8 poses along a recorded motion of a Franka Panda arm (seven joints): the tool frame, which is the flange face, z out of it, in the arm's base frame.
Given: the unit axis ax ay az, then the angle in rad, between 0 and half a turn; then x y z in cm.
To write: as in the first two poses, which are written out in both.
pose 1, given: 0.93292, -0.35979, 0.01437, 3.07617, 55.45, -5.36, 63.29
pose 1, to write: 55.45, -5.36, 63.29, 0.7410, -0.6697, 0.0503, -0.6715, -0.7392, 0.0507
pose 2, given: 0.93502, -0.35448, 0.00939, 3.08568, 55.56, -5.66, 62.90
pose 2, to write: 55.56, -5.66, 62.90, 0.7487, -0.6618, 0.0374, -0.6629, -0.7473, 0.0456
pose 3, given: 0.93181, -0.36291, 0.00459, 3.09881, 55.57, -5.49, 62.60
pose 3, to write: 55.57, -5.49, 62.60, 0.7367, -0.6758, 0.0241, -0.6762, -0.7358, 0.0365
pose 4, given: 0.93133, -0.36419, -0.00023, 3.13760, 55.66, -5.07, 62.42
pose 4, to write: 55.66, -5.07, 62.42, 0.7347, -0.6784, 0.0010, -0.6784, -0.7347, 0.0039
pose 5, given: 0.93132, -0.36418, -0.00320, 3.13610, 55.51, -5.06, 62.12
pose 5, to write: 55.51, -5.06, 62.12, 0.7347, -0.6784, -0.0040, -0.6783, -0.7347, 0.0074
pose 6, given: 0.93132, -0.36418, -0.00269, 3.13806, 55.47, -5.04, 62.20
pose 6, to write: 55.47, -5.04, 62.20, 0.7347, -0.6783, -0.0037, -0.6783, -0.7347, 0.0052
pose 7, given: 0.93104, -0.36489, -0.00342, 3.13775, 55.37, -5.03, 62.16
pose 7, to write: 55.37, -5.03, 62.16, 0.7337, -0.6795, -0.0050, -0.6794, -0.7337, 0.0061
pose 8, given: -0.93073, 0.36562, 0.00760, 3.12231, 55.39, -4.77, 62.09
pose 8, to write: 55.39, -4.77, 62.09, 0.7326, -0.6804, -0.0212, -0.6807, -0.7325, -0.0124
